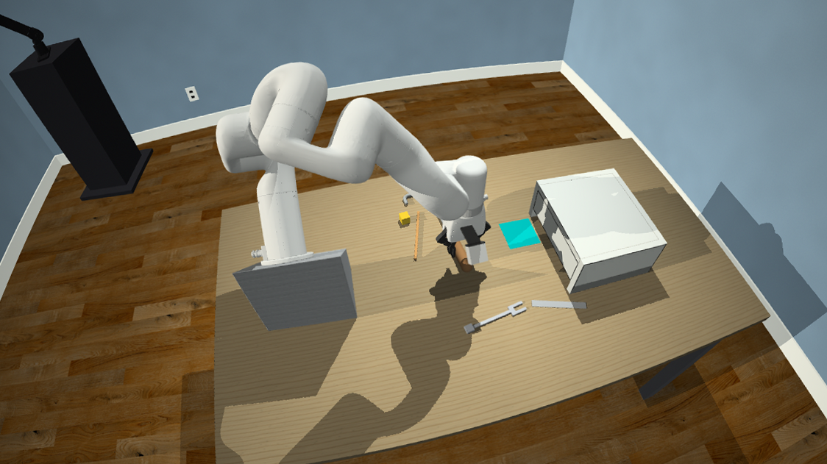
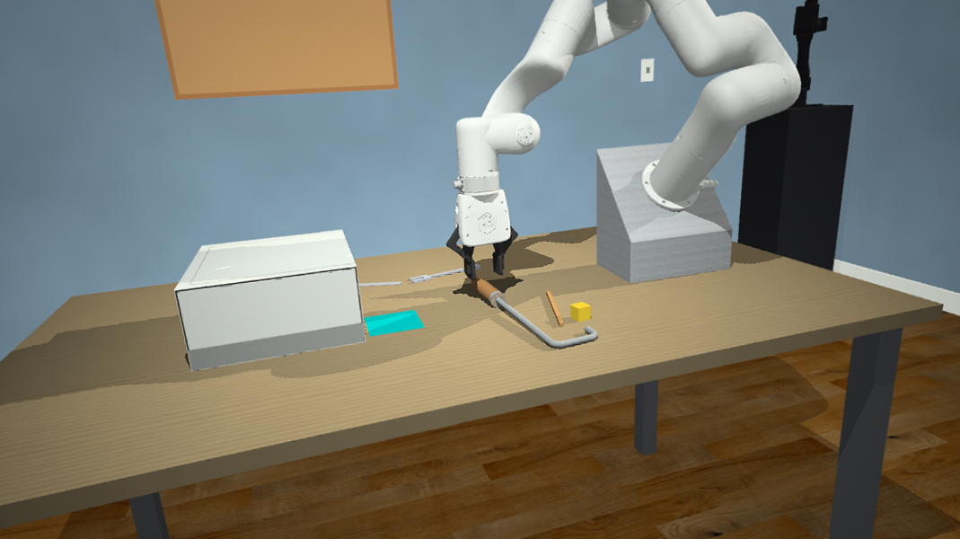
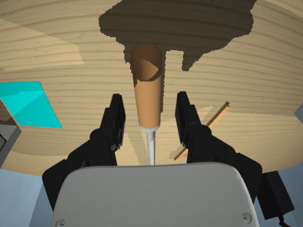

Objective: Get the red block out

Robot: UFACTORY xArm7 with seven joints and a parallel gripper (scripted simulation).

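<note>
Now: hand 19 cm to the left of the grey forked tool, 6 cm short of it and 6 cm above it. From my hand the other things lie so: hooked tool with wooden handle (11 cm to the left, 6 cm behind, 5 cm below); then teal square (19 cm ahead, 8 cm to the left, 6 cm below); then thin wooden stick (11 cm behind, 10 cm to the left, 6 cm below).
</note>
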